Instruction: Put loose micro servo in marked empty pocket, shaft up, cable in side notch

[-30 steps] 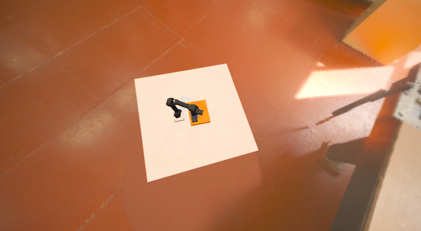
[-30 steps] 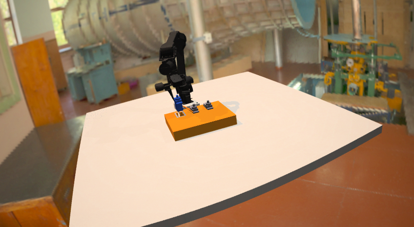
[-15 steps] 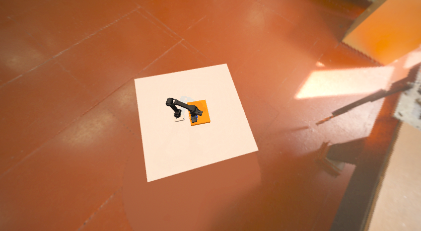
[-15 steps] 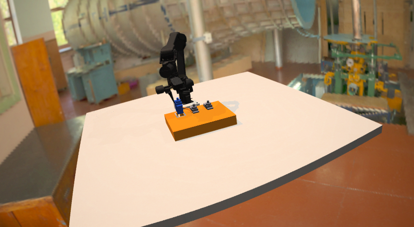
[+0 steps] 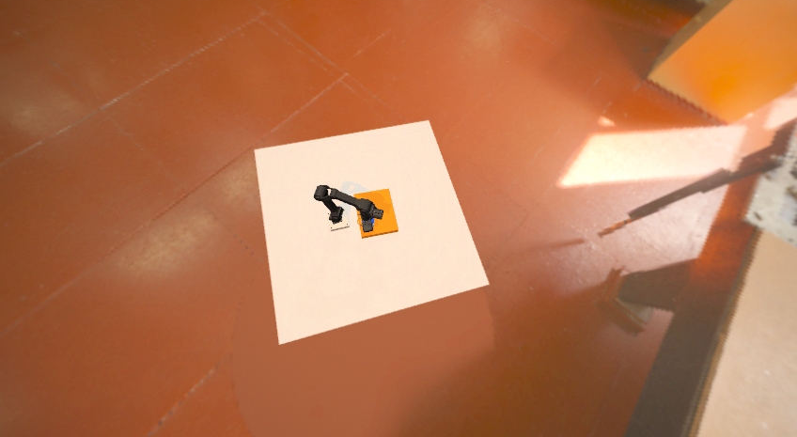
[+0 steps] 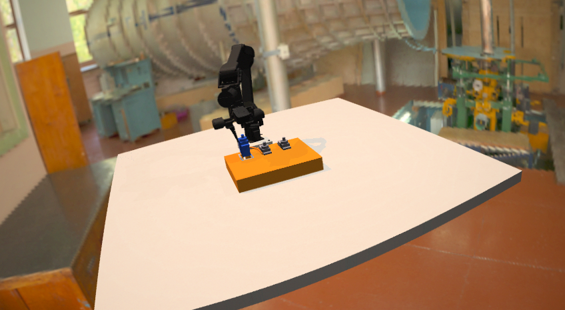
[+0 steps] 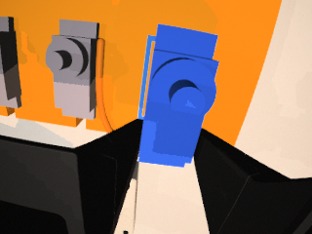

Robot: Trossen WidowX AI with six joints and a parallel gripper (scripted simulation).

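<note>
Right now my gripper tip is 13 cm short of the orange deck, 8 cm above it and 5 cm to the right of it.
</note>
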